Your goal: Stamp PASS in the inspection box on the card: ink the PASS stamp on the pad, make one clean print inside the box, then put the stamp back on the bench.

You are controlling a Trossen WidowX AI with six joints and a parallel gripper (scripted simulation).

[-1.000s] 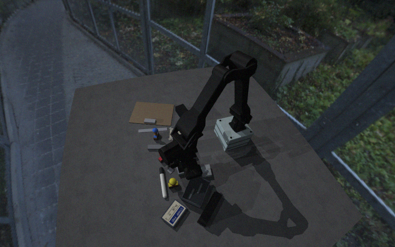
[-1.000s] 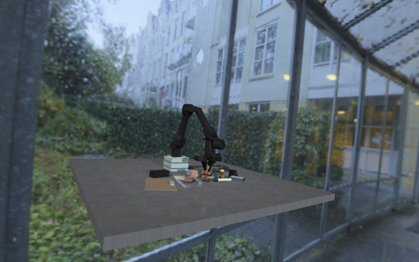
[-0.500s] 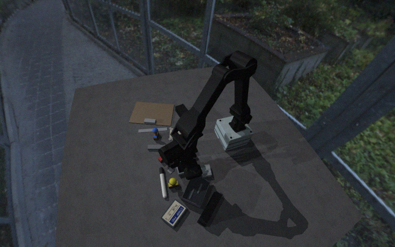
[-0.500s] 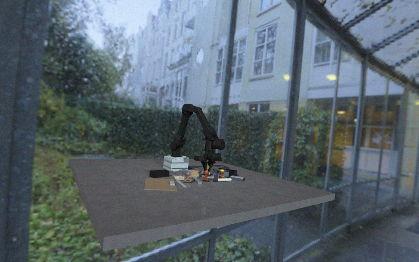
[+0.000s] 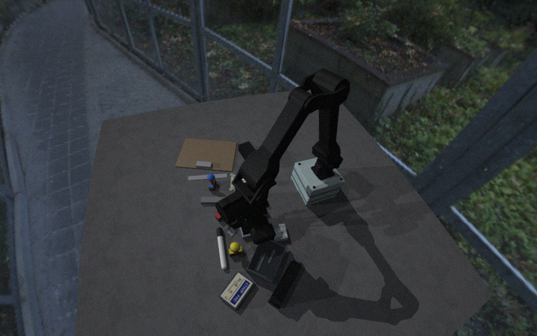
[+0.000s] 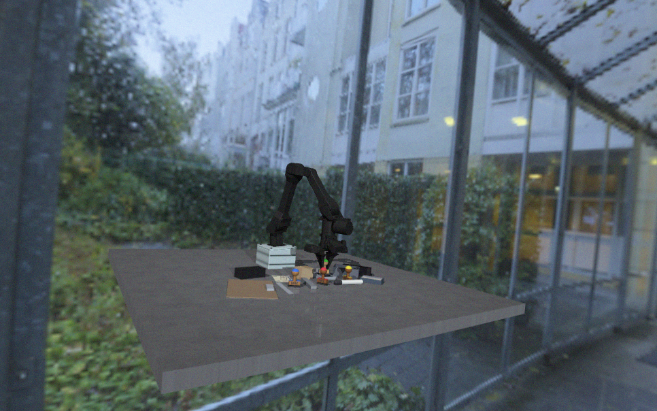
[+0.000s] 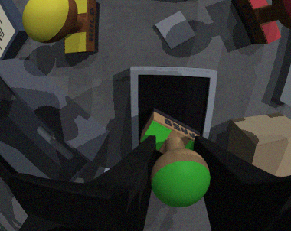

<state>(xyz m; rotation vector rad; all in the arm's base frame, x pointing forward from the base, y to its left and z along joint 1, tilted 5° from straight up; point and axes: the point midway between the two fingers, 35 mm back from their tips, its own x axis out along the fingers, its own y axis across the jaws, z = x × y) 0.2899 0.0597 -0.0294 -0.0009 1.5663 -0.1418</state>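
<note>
My gripper tip is now 30 mm above the ink pad. The rest, counted from my gripper tip: white block (70 mm behind, 50 mm to the left, 20 mm below); then green-knobbed stamp (right at my gripper tip); then tan box (30 mm behind, 90 mm to the right, 10 mm below).
</note>
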